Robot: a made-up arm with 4 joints.
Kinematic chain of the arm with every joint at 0, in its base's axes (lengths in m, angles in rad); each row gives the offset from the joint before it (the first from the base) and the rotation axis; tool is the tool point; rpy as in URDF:
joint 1: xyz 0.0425 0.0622 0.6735 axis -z
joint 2: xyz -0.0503 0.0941 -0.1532 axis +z
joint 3: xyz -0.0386 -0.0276 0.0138 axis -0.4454 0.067 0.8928
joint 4: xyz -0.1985 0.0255 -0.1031 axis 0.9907 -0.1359 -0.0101
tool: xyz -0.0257 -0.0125 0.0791 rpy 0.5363 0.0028 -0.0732
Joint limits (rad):
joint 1: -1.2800..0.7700
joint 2: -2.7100..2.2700
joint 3: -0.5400..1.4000
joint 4: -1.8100..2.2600
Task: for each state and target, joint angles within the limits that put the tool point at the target. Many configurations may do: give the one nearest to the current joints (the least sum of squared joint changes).
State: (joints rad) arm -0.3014 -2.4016 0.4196 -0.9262
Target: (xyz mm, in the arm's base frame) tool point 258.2 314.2 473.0
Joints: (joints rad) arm 0.3281 -2.4209 0.4983 -1.2067
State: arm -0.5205 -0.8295 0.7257 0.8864
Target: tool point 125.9 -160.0 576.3
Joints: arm -1.2413 -0.2344 1.3298 0.9747
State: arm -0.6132 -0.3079 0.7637 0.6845
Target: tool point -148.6 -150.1 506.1
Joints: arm -0.4894 -0.0219 0.6058 0.8944
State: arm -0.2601 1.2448 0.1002 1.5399
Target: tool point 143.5 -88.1 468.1
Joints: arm -0.2638 1.5156 0.2096 1.0296
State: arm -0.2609 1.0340 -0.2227 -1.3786
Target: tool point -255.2 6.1 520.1
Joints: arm -0.4681 0.6902 -0.5400 -0.8283
